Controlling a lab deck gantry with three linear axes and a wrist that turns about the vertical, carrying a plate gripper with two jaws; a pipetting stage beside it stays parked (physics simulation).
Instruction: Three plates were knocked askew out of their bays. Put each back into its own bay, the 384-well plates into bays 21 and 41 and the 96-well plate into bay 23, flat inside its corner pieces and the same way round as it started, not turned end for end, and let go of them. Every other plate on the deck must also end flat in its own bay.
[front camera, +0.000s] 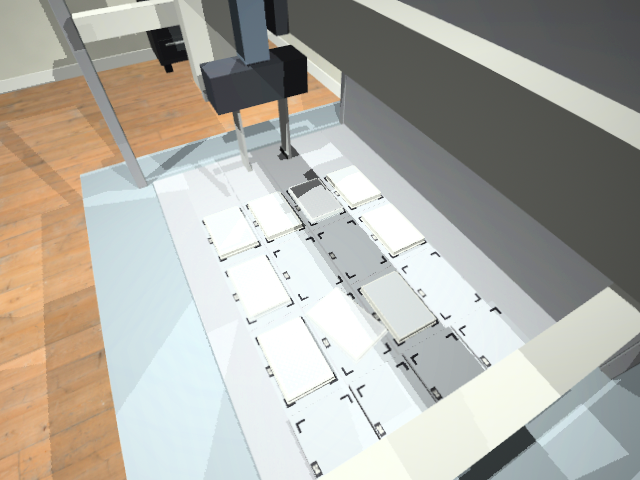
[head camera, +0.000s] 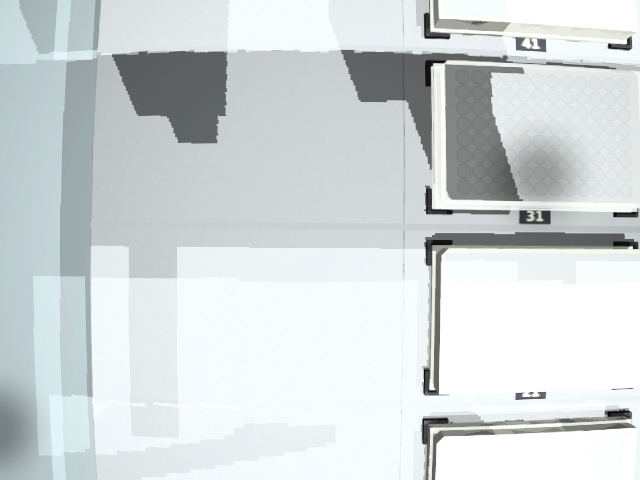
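Where they show: gripper, fingertip midpoint: (front camera: 266, 160); robot's base, origin of the base link: (front camera: 203, 221).
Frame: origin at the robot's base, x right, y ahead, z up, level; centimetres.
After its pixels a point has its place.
Note:
My gripper (front camera: 267, 162) {y 6.4, x -15.0, z 16.0 cm} is open and empty, hanging above the deck behind the back row; its jaws do not show in the head view. A white plate (front camera: 275, 215) {y 7.4, x -14.9, z 1.4 cm} (head camera: 537, 335) {y 5.9, x -14.2, z 1.4 cm} sits in bay 21, apparently flat and square inside its corner pieces. Another white plate (front camera: 354, 184) {y 6.9, x -36.5, z 1.4 cm} (head camera: 563, 11) {y 7.8, x -33.2, z 1.4 cm} sits in bay 41, square to its corner pieces; part of it shows in the head view. The 96-well plate (front camera: 343, 325) {y 38.5, x -14.3, z 1.6 cm} of bay 23 lies askew, turned across its bay, with one corner towards the plate in bay 33. Its wells are washed out by glare.
A plate (front camera: 315, 199) {y 7.1, x -25.4, z 1.4 cm} (head camera: 563, 134) {y 7.4, x -25.7, z 1.4 cm} with round wells sits in bay 31. Other plates stand in bays 11 (front camera: 231, 232) {y 7.6, x -4.3, z 1.4 cm} (head camera: 537, 457) {y 6.2, x -7.0, z 1.4 cm}, 12 (front camera: 258, 286) {y 23.5, x -4.2, z 1.4 cm}, 13 (front camera: 296, 359) {y 40.0, x -4.3, z 1.4 cm}, 33 (front camera: 398, 304) {y 39.6, x -25.5, z 1.4 cm} and 42 (front camera: 392, 227) {y 23.2, x -36.1, z 1.5 cm}. A tall dark wall (front camera: 465, 170) {y 26.1, x -49.9, z 14.1 cm} runs along the right side.

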